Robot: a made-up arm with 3 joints. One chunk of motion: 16 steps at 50 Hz.
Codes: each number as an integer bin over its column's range. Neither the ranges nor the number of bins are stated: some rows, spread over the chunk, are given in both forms.
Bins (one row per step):
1: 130 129 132 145 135 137
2: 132 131 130 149 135 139
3: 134 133 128 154 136 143
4: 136 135 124 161 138 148
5: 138 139 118 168 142 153
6: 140 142 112 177 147 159
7: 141 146 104 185 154 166
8: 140 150 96 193 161 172
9: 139 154 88 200 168 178
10: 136 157 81 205 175 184
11: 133 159 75 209 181 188
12: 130 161 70 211 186 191
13: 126 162 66 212 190 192
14: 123 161 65 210 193 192
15: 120 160 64 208 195 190
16: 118 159 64 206 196 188
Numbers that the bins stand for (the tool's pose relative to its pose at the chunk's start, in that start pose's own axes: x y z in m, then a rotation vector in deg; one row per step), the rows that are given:
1: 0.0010 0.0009 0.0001 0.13 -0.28 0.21
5: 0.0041 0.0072 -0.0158 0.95 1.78 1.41
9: 0.0045 0.0166 -0.0499 2.08 9.43 3.28
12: 0.0010 0.0210 -0.0704 2.47 14.73 4.25
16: -0.0037 0.0198 -0.0772 2.29 17.67 4.02
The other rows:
2: 0.0018 0.0022 -0.0022 0.27 -0.28 0.36
3: 0.0025 0.0035 -0.0044 0.45 0.01 0.66
4: 0.0033 0.0047 -0.0090 0.70 0.60 1.04
6: 0.0049 0.0091 -0.0226 1.26 3.25 1.86
7: 0.0053 0.0116 -0.0317 1.55 5.31 2.38
8: 0.0049 0.0141 -0.0408 1.83 7.37 2.83
10: 0.0033 0.0185 -0.0579 2.26 11.49 3.73
11: 0.0022 0.0198 -0.0647 2.40 13.25 4.02
13: -0.0006 0.0216 -0.0749 2.51 15.90 4.32
14: -0.0018 0.0210 -0.0761 2.43 16.78 4.32
15: -0.0029 0.0204 -0.0772 2.36 17.37 4.17

